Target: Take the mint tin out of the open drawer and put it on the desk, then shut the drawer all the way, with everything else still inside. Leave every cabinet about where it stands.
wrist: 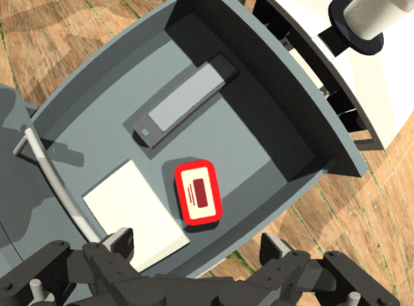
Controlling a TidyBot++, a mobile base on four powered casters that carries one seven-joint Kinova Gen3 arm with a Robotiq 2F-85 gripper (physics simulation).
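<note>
The mint tin (pixel 198 193), red with a cream label, lies flat on the floor of the open grey drawer (pixel 240 127), near one side wall. My gripper (pixel 196 245) is open with nothing between its fingers. It is above the drawer, and its fingertips show lower in the view than the tin, one to each side. A cream block like a notepad (pixel 132 212) lies left of the tin, partly covered by the left finger. A long grey stapler-like object (pixel 186 102) lies above the tin in the view. The desk does not show.
The grey cabinet (pixel 15 200) is at the left, with a light bar handle (pixel 57 185) beside the drawer. The drawer's front panel (pixel 300 95) runs along the right. Beyond it, at the upper right, is a white body with dark parts (pixel 382 75). Wooden floor (pixel 65 30) shows around the drawer.
</note>
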